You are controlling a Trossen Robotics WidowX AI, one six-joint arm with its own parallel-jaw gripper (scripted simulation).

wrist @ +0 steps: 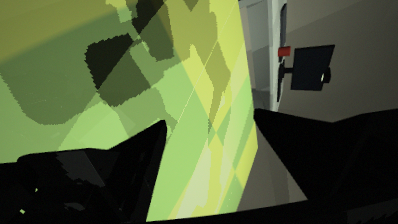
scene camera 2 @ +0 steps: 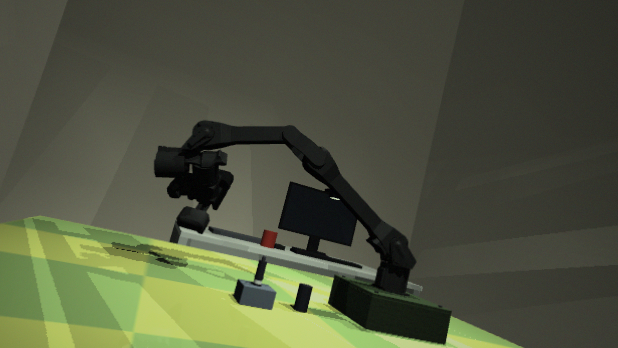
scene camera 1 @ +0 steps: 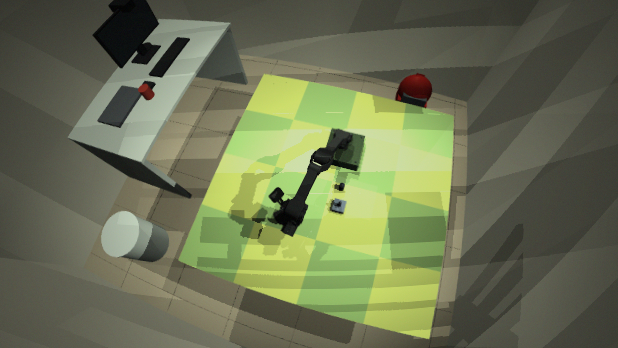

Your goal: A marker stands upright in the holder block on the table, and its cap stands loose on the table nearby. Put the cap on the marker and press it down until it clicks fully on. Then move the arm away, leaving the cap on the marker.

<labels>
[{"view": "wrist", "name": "my gripper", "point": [210,119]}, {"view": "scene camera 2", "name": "my gripper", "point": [208,221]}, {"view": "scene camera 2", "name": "grey holder block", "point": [246,296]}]
</labels>
